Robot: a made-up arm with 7 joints.
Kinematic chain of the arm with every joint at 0, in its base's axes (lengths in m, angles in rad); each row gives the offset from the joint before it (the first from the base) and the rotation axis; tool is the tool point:
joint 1: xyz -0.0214 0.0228 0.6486 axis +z
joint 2: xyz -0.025 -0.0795 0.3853 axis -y
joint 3: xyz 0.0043 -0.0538 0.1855 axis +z
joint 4: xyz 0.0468 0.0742 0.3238 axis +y
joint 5: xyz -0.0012 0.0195 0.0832 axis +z
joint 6: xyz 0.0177 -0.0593 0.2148 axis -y
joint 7: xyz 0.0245 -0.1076 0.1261 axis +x
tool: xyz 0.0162 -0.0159 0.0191
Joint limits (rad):
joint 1: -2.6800..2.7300
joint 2: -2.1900..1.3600
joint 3: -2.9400..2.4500
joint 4: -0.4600..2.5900
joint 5: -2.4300..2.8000
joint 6: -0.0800..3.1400
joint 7: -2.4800..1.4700
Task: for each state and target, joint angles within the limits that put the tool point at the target. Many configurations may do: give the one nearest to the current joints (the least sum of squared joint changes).
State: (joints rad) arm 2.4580 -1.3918 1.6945 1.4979 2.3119 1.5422 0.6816
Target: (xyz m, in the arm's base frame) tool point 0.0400 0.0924 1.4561
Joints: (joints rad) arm 2.3846 -1.0796 2.4500 1.8751 2.6095 1.6183 0.6980
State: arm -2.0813 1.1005 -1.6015 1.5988 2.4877 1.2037 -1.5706
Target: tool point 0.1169 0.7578 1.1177
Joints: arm -2.6800 1.2741 -1.9201 1.3023 2.3180 1.3389 -1.6046
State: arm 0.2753 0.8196 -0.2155 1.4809 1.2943 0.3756 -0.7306
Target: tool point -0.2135 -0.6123 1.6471
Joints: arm 0.5114 1.1484 -0.7366 0.9328 1.1060 0.4722 -0.7273
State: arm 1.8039 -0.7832 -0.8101 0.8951 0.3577 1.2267 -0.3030
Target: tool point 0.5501 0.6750 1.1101
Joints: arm 1.4353 -1.1829 -0.7588 1.0524 0.4314 1.0995 -0.2984
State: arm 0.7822 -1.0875 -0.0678 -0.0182 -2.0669 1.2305 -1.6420
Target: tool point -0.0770 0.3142 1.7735
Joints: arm 1.2290 -0.5548 -0.1431 -0.4600 -1.9261 1.5155 -1.6137
